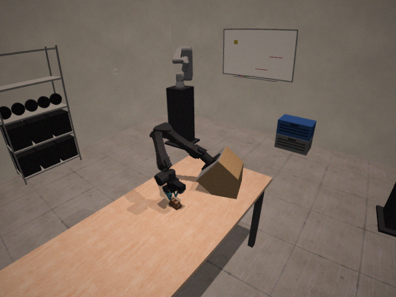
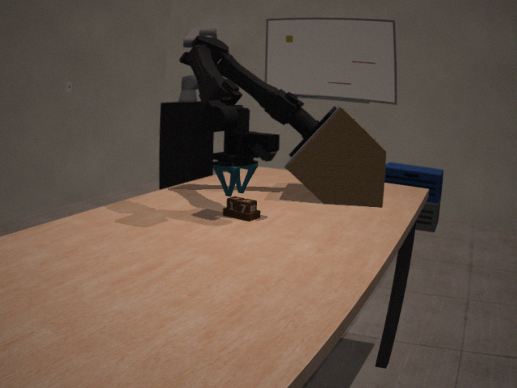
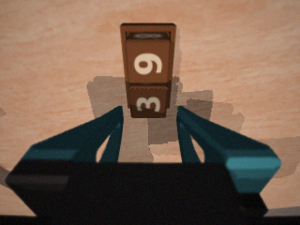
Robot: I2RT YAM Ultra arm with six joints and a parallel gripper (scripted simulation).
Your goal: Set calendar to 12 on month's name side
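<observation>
Now: the dark brown calendar tray 20 mm to the left of my hand and 50 mm below it. From my hand the other things lie so: cube: 10 mm ahead, 40 mm to the left, 30 mm below.
</observation>
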